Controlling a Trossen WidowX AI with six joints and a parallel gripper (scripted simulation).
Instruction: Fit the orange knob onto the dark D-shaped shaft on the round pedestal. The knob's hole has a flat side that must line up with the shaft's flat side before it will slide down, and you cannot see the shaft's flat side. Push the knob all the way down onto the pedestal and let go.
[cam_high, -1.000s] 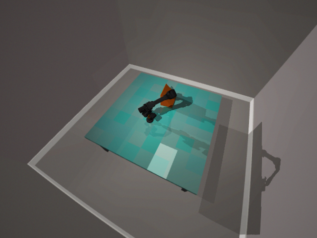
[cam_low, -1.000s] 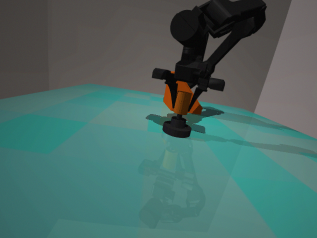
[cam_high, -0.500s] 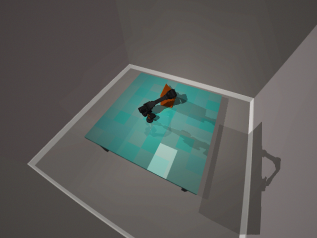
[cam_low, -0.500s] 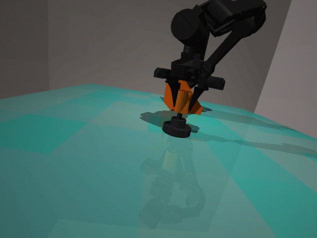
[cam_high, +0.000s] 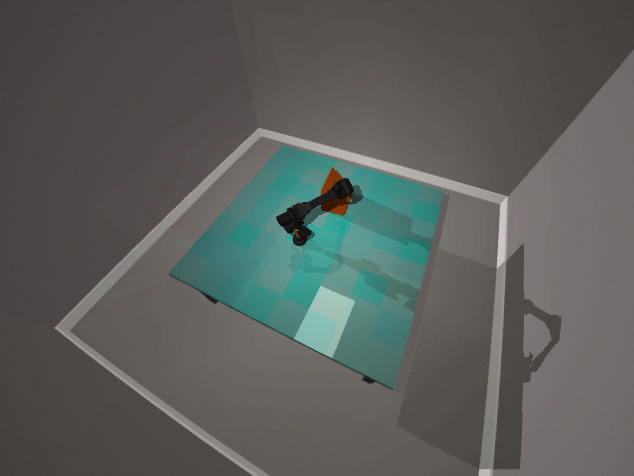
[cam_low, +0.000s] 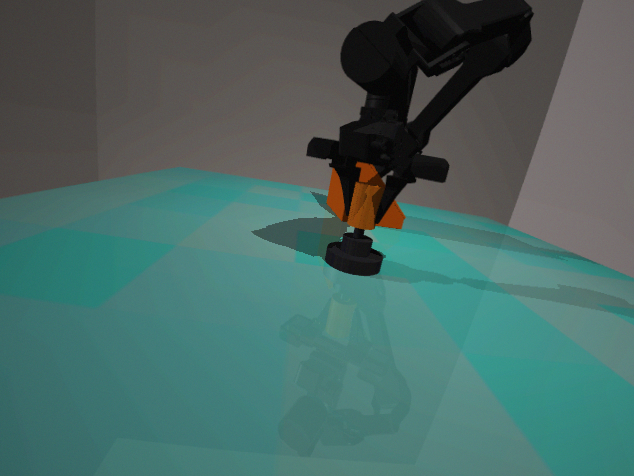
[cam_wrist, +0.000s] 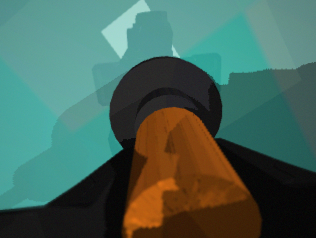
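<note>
My gripper tip is 20 mm below the orange knob. From my gripper tip the other things lie so: pedestal (40 mm below).
</note>
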